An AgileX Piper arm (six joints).
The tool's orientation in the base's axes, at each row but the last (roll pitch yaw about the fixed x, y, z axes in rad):
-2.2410, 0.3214, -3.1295
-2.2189, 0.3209, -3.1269
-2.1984, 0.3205, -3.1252
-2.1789, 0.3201, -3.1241
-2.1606, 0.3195, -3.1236
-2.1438, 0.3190, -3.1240
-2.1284, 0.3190, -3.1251
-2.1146, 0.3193, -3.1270
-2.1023, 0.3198, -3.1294
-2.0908, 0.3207, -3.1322
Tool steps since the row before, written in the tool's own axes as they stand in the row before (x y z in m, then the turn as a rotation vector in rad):
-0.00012, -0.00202, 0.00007, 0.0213, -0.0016, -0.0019
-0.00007, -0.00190, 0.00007, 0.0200, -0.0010, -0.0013
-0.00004, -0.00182, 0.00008, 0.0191, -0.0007, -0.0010
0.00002, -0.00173, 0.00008, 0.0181, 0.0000, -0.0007
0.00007, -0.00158, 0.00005, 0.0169, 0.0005, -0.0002
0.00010, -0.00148, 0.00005, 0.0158, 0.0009, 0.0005
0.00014, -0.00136, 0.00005, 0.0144, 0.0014, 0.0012
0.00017, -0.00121, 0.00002, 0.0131, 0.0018, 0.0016
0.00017, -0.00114, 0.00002, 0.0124, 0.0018, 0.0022
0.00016, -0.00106, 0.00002, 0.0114, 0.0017, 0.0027
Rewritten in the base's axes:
-0.00036, -0.00131, 0.00150, -0.0210, 0.0002, -0.0044
-0.00038, -0.00121, 0.00142, -0.0195, 0.0001, -0.0048
-0.00039, -0.00114, 0.00137, -0.0185, 0.0001, -0.0049
-0.00043, -0.00106, 0.00130, -0.0173, 0.0003, -0.0053
-0.00045, -0.00093, 0.00120, -0.0160, 0.0002, -0.0056
-0.00046, -0.00085, 0.00112, -0.0147, -0.0002, -0.0059
-0.00047, -0.00077, 0.00103, -0.0131, -0.0005, -0.0062
-0.00047, -0.00065, 0.00092, -0.0117, -0.0006, -0.0064
-0.00046, -0.00060, 0.00087, -0.0109, -0.0011, -0.0064
-0.00043, -0.00055, 0.00081, -0.0099, -0.0016, -0.0063

